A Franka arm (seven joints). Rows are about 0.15 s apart.
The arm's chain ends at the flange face. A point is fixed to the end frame.
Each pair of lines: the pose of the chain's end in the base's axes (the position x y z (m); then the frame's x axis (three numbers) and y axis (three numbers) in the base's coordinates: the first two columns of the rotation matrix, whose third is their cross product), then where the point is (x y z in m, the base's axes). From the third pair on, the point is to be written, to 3 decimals.
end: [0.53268 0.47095 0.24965 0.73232 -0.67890 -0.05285 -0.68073 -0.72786 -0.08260]
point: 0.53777 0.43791 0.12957
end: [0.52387 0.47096 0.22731 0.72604 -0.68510 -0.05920 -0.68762 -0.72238 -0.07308]
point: 0.52734 0.43758 0.10727
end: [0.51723 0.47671 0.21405 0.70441 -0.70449 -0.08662 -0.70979 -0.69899 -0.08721]
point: 0.519 0.447 0.093
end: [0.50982 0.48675 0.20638 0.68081 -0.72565 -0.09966 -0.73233 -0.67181 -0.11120]
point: 0.511 0.460 0.085
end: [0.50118 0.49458 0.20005 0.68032 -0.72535 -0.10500 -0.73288 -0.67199 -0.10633]
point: 0.502 0.468 0.078
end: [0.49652 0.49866 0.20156 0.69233 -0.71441 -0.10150 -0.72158 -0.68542 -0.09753]
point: 0.497 0.471 0.080
